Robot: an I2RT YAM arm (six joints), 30 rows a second.
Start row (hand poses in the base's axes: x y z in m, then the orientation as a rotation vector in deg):
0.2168, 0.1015, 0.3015, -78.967, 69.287, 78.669
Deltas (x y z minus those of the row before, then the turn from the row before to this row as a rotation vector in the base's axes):
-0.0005, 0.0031, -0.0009, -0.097, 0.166, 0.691
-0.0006, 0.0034, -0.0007, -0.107, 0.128, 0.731
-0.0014, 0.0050, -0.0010, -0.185, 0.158, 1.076
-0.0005, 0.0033, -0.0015, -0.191, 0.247, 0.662
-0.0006, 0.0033, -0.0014, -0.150, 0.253, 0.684
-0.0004, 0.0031, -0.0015, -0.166, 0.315, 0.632
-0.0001, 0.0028, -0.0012, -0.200, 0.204, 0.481
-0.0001, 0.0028, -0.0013, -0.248, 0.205, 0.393
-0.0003, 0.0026, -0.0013, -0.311, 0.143, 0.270
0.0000, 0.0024, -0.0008, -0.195, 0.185, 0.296
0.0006, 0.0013, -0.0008, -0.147, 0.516, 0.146
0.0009, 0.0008, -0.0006, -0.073, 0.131, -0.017
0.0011, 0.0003, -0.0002, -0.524, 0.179, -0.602
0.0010, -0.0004, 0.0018, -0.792, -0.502, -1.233
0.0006, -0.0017, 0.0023, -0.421, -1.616, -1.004
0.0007, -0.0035, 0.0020, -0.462, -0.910, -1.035
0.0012, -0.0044, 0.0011, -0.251, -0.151, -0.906
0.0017, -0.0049, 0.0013, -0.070, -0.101, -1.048
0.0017, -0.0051, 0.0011, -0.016, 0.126, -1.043
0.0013, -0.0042, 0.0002, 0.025, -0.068, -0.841
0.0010, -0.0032, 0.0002, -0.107, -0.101, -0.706
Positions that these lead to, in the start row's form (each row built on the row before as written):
0.2163, 0.1046, 0.3006, -79.483, 69.104, 79.245
0.2157, 0.1080, 0.2999, -80.057, 68.881, 79.812
0.2143, 0.1130, 0.2989, -80.938, 68.550, 80.608
0.2138, 0.1163, 0.2974, -81.451, 68.504, 81.195
0.2132, 0.1196, 0.2960, -81.949, 68.412, 81.819
0.2128, 0.1227, 0.2945, -82.383, 68.399, 82.456
0.2127, 0.1255, 0.2933, -82.783, 68.431, 82.880
0.2126, 0.1283, 0.2920, -83.145, 68.554, 83.226
0.2123, 0.1309, 0.2907, -83.488, 68.764, 83.409
0.2123, 0.1333, 0.2899, -83.750, 68.882, 83.693
0.2129, 0.1346, 0.2891, -83.671, 69.242, 84.192
0.2138, 0.1354, 0.2885, -83.631, 69.396, 84.268
0.2149, 0.1357, 0.2883, -83.390, 70.314, 83.812
0.2159, 0.1353, 0.2901, -83.193, 71.405, 82.211
0.2165, 0.1336, 0.2924, -83.532, 71.340, 79.926
0.2172, 0.1301, 0.2944, -83.483, 71.754, 78.232
0.2184, 0.1257, 0.2955, -82.997, 72.386, 77.389
0.2201, 0.1208, 0.2968, -82.244, 72.971, 76.577
0.2218, 0.1157, 0.2979, -81.343, 73.647, 75.989
0.2231, 0.1115, 0.2981, -80.673, 74.045, 75.384
0.2241, 0.1083, 0.2983, -80.219, 74.452, 74.777

